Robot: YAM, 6 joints.
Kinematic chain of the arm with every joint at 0, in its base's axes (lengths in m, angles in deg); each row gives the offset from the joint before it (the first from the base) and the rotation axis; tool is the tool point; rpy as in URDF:
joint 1: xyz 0 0 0.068 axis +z
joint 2: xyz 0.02 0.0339 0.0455 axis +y
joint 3: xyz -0.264 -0.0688 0 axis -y
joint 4: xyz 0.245 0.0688 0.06 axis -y
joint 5: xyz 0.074 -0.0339 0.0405 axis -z
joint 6: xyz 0.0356 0 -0.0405 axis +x
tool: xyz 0 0 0 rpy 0 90 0
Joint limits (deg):
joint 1: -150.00..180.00
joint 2: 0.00..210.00
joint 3: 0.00..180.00
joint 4: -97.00..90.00
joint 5: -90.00..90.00
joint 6: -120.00..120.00
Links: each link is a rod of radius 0.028 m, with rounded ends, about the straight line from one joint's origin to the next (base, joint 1, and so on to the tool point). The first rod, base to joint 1, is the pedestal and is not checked.
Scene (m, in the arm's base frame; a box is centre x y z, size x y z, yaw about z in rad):
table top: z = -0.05
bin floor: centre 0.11 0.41 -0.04 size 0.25 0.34 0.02 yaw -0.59
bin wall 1: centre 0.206 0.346 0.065 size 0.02 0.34 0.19 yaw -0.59
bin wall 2: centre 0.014 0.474 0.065 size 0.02 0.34 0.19 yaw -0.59
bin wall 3: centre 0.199 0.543 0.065 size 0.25 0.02 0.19 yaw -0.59
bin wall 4: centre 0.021 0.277 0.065 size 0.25 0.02 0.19 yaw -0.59
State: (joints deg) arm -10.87 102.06 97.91 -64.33 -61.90 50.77
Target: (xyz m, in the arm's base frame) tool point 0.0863 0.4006 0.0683
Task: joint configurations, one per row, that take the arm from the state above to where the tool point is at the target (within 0.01 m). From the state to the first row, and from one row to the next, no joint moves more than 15 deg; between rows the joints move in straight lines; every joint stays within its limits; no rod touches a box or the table.
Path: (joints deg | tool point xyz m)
1: 3.17 104.10 98.49 -63.46 -62.32 50.77 | 0.3640 0.0517 0.3207
2: 17.20 106.15 99.08 -62.59 -62.74 50.77 | 0.3492 0.1412 0.3118
3: 31.24 108.19 99.66 -61.72 -63.16 50.77 | 0.3119 0.2263 0.3025
4: 45.28 110.24 100.24 -60.85 -63.58 50.77 | 0.2535 0.3013 0.2929
5: 59.31 112.28 100.82 -59.98 -64.00 50.77 | 0.1770 0.3609 0.2830
6: 73.35 114.32 101.41 -59.11 -64.42 50.77 | 0.0863 0.4006 0.2728
7: 73.38 126.08 96.63 -58.13 -63.57 50.77 | 0.0902 0.4136 0.1689
8: 73.41 137.83 91.86 -57.15 -62.71 50.77 | 0.0863 0.4006 0.0683

